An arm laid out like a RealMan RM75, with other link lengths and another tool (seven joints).
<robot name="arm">
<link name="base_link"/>
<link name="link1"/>
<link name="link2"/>
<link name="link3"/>
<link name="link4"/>
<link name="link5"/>
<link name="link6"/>
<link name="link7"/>
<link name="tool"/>
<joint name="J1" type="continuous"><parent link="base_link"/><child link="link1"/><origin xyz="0.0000 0.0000 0.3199"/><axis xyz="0 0 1"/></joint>
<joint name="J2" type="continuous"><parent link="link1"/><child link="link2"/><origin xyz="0.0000 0.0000 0.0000"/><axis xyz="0 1 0"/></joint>
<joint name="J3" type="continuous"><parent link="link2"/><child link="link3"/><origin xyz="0.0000 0.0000 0.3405"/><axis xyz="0 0 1"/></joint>
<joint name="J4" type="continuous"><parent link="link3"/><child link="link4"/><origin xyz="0.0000 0.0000 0.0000"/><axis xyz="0 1 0"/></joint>
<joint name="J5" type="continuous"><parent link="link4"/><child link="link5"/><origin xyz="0.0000 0.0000 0.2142"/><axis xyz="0 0 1"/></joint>
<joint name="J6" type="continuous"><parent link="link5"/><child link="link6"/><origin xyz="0.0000 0.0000 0.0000"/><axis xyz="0 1 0"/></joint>
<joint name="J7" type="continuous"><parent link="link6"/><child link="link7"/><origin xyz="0.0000 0.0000 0.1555"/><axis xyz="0 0 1"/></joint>
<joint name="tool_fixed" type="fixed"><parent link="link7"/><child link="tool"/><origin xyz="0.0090 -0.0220 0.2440" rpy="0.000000 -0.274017 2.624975"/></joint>
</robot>
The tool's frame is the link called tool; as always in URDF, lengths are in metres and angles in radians. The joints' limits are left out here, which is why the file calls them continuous.
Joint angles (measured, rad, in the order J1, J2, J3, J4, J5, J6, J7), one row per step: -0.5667 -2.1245 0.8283 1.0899 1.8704 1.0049 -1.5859; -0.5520 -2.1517 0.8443 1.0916 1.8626 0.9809 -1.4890; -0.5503 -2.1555 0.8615 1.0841 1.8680 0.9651 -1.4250; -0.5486 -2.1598 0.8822 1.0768 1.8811 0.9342 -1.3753; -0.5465 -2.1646 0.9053 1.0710 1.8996 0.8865 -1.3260; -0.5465 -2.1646 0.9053 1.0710 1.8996 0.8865 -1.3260; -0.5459 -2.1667 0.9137 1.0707 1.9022 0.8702 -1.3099; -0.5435 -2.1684 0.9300 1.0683 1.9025 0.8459 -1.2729; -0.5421 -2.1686 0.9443 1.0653 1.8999 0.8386 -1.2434; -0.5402 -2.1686 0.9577 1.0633 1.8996 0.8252 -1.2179; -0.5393 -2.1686 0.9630 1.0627 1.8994 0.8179 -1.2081; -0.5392 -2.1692 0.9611 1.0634 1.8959 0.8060 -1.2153; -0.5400 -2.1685 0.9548 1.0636 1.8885 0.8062 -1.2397; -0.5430 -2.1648 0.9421 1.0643 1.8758 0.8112 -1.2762; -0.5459 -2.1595 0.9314 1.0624 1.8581 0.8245 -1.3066; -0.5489 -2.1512 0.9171 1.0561 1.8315 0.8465 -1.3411; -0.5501 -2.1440 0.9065 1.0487 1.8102 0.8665 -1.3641; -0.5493 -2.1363 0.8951 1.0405 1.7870 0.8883 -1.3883
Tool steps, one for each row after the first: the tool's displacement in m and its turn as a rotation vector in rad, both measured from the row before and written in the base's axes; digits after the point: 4 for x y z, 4 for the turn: 0.0012 -0.0044 -0.0118 0.0222 0.0571 -0.0370; -0.0013 -0.0008 -0.0080 0.0084 0.0596 -0.0284; -0.0055 0.0016 -0.0069 0.0125 0.0585 -0.0138; -0.0091 0.0045 -0.0035 0.0237 0.0673 -0.0069; 0.0000 0.0000 0.0000 0.0000 0.0000 0.0000; -0.0013 0.0016 -0.0004 0.0093 0.0194 -0.0043; -0.0018 0.0017 -0.0014 0.0136 0.0386 -0.0135; 0.0015 -0.0011 -0.0045 -0.0002 0.0278 -0.0176; -0.0006 0.0002 -0.0023 0.0052 0.0276 -0.0120; -0.0006 0.0005 -0.0002 0.0039 0.0109 -0.0036; -0.0016 0.0028 0.0047 0.0115 -0.0089 0.0096; 0.0001 0.0015 0.0041 0.0024 -0.0295 0.0144; 0.0012 0.0026 0.0079 0.0037 -0.0455 0.0183; 0.0033 0.0008 0.0054 -0.0039 -0.0447 0.0105; 0.0041 -0.0001 0.0060 -0.0091 -0.0578 0.0107; 0.0025 -0.0010 0.0035 -0.0102 -0.0425 0.0066; 0.0016 -0.0016 0.0039 -0.0110 -0.0456 0.0081
